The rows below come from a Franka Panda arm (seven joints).
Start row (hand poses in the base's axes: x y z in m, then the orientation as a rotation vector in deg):
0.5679 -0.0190 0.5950 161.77 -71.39 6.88
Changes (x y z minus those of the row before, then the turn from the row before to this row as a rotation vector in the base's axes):
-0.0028 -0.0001 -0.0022 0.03 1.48 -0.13
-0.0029 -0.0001 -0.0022 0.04 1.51 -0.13
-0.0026 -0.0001 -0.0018 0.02 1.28 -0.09
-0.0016 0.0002 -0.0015 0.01 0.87 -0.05
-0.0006 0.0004 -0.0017 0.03 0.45 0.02
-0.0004 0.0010 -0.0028 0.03 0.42 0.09
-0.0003 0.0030 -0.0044 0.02 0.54 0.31
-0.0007 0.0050 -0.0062 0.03 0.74 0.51
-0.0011 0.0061 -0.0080 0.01 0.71 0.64
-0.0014 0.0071 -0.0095 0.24 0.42 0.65
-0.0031 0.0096 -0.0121 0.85 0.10 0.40
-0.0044 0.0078 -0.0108 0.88 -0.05 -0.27
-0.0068 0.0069 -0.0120 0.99 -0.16 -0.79
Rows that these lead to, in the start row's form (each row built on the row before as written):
0.5651 -0.0191 0.5928 161.26 -71.29 4.75
0.5622 -0.0192 0.5906 160.73 -71.17 2.59
0.5596 -0.0193 0.5888 160.26 -71.03 0.77
0.5580 -0.0191 0.5873 159.94 -70.91 -0.46
0.5574 -0.0187 0.5856 159.82 -70.79 -1.10
0.5570 -0.0177 0.5828 159.75 -70.58 -1.70
0.5567 -0.0147 0.5784 159.76 -70.03 -2.44
0.5560 -0.0097 0.5722 159.82 -69.16 -3.45
0.5549 -0.0036 0.5642 159.94 -68.11 -4.39
0.5535 0.0035 0.5547 160.36 -67.17 -5.07
0.5504 0.0131 0.5426 161.28 -66.82 -5.70
0.5460 0.0209 0.5318 161.91 -67.46 -6.19
0.5392 0.0278 0.5198 162.38 -68.90 -6.63

